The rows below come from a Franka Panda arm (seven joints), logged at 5 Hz.
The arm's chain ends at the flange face. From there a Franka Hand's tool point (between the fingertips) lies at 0.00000 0.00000 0.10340 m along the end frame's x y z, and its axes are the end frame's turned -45 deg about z.
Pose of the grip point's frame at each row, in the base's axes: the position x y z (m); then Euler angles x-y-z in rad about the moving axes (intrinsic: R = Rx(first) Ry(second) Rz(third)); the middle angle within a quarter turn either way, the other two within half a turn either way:
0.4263 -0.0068 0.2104 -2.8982 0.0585 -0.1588
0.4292 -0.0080 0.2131 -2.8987 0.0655 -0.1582
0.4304 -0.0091 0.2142 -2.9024 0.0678 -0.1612
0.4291 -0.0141 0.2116 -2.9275 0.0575 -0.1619
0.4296 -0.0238 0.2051 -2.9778 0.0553 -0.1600
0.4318 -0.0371 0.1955 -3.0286 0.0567 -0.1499
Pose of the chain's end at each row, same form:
0.4203 -0.0317 0.3106 -2.8982 0.0585 0.6266
0.4224 -0.0328 0.3132 -2.8987 0.0655 0.6272
0.4234 -0.0335 0.3144 -2.9024 0.0678 0.6242
0.4232 -0.0360 0.3125 -2.9275 0.0575 0.6235
0.4239 -0.0406 0.3070 -2.9778 0.0553 0.6254
0.4259 -0.0487 0.2981 -3.0286 0.0567 0.6355

